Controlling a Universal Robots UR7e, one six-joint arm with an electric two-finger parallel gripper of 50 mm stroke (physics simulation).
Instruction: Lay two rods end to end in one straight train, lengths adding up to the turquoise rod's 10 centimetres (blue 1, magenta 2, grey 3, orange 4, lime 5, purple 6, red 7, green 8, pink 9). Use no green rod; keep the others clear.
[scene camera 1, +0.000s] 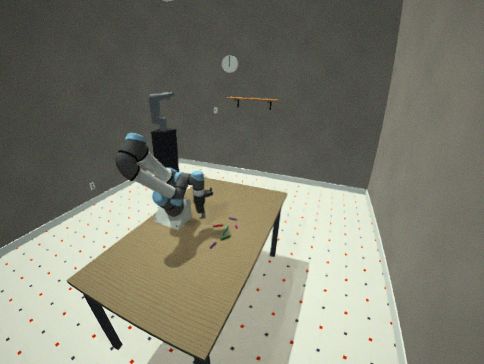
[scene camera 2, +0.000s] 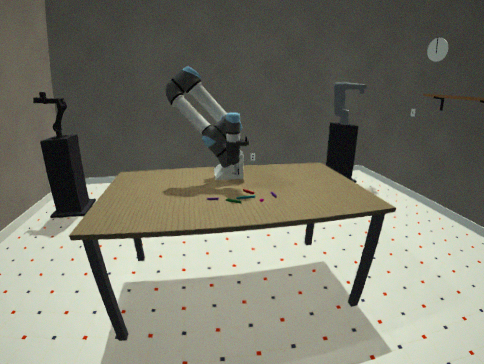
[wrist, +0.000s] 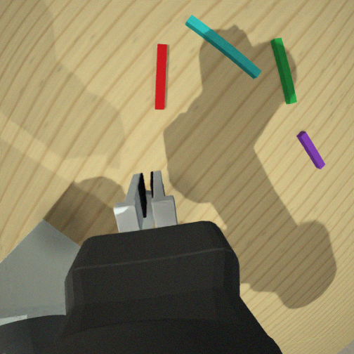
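Where they show: gripper, fingertip midpoint: (scene camera 1: 203, 217) (scene camera 2: 236, 174); arm's base at its link origin: (scene camera 1: 175, 206).
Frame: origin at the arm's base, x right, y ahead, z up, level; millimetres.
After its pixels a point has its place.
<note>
My gripper (scene camera 1: 203, 216) @(y 248, x 23, z -21 mm) (scene camera 2: 238, 171) @(y 248, x 23, z -21 mm) (wrist: 148, 185) is shut on the grey rod (wrist: 148, 202), which is mostly hidden between the fingers. It is above the table close to the robot's base, apart from the red rod. The red rod (scene camera 1: 218, 225) @(y 338, x -24, z -94 mm) (scene camera 2: 248, 191) @(y 336, x -24, z -96 mm) (wrist: 160, 77) lies flat. The turquoise rod (scene camera 1: 226, 230) @(y 411, x 6, z -99 mm) (scene camera 2: 245, 197) @(y 408, x 13, z -98 mm) (wrist: 223, 46) lies beside it at an angle, not touching.
A green rod (scene camera 1: 225, 237) @(y 435, x 87, z -94 mm) (scene camera 2: 233, 201) @(y 442, x 85, z -99 mm) (wrist: 284, 71) lies near the turquoise one. One purple rod (scene camera 1: 213, 245) @(y 392, x 186, z -98 mm) (scene camera 2: 212, 199) @(y 394, x 186, z -99 mm) (wrist: 311, 150) lies beyond the green. Another purple rod (scene camera 1: 233, 218) @(y 408, x -146, z -94 mm) (scene camera 2: 273, 194) @(y 407, x -145, z -97 mm) and a short magenta rod (scene camera 1: 236, 227) @(y 464, x -52, z -99 mm) (scene camera 2: 261, 200) @(y 465, x -57, z -98 mm) lie on the other side.
</note>
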